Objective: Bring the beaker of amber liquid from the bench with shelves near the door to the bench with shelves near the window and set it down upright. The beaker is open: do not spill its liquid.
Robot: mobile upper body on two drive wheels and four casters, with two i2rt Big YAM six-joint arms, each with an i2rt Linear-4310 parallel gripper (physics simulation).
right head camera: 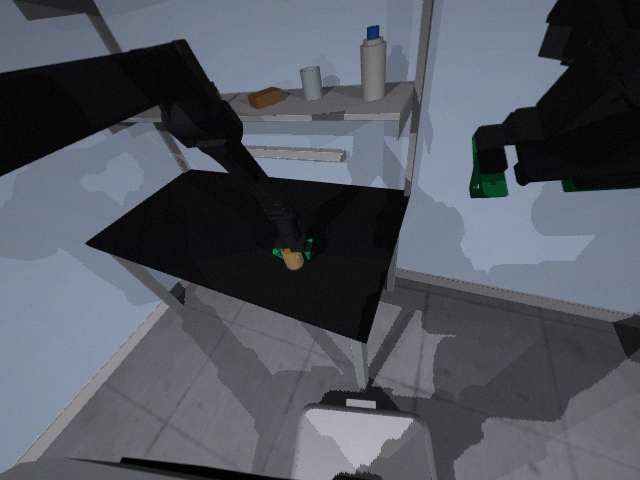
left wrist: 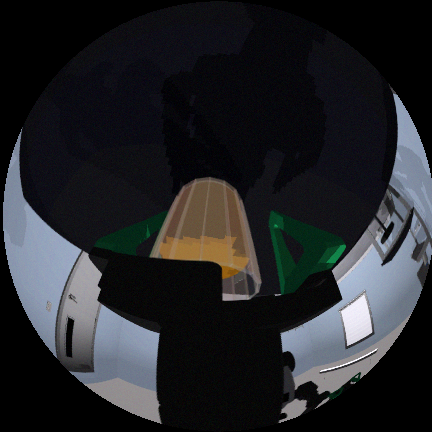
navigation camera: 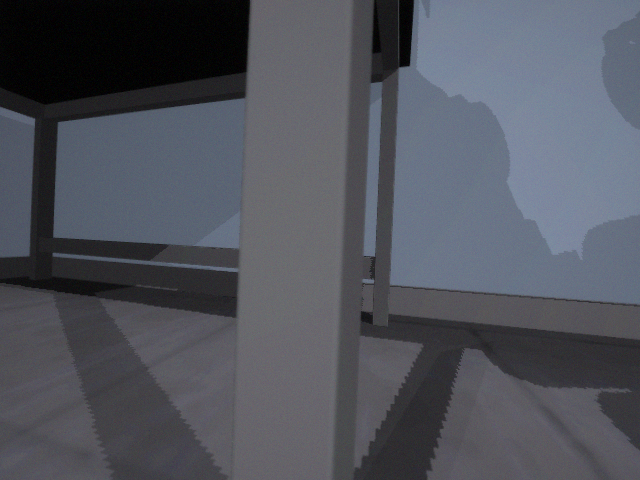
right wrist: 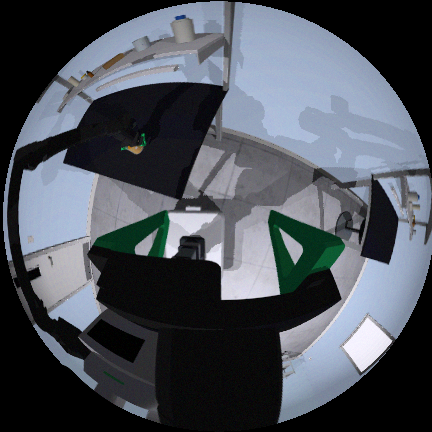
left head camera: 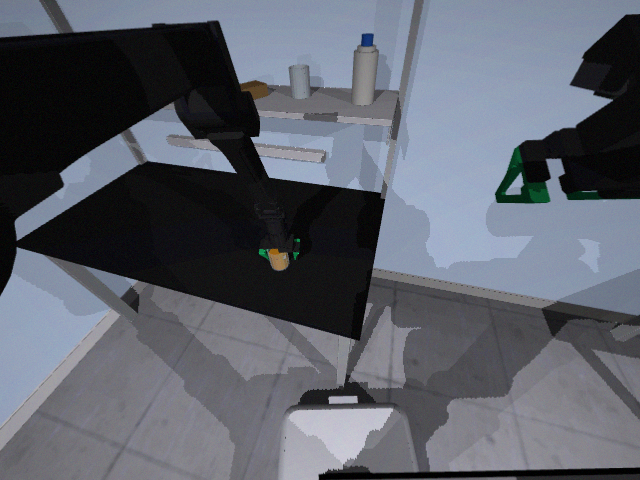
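Note:
The open beaker of amber liquid stands upright on the black-topped bench. My left gripper is open and low over the bench, with its green fingers on either side of the beaker. In the left wrist view a gap shows between the beaker and the finger at the picture's right; the beaker overlaps the other finger, and contact there is unclear. My right gripper is open and empty, high beyond the bench's right side.
A shelf above the bench holds a blue-capped bottle, a pale cup and a brown block. A bench leg stands close ahead. Another shelved bench and a round-seated stool are farther right.

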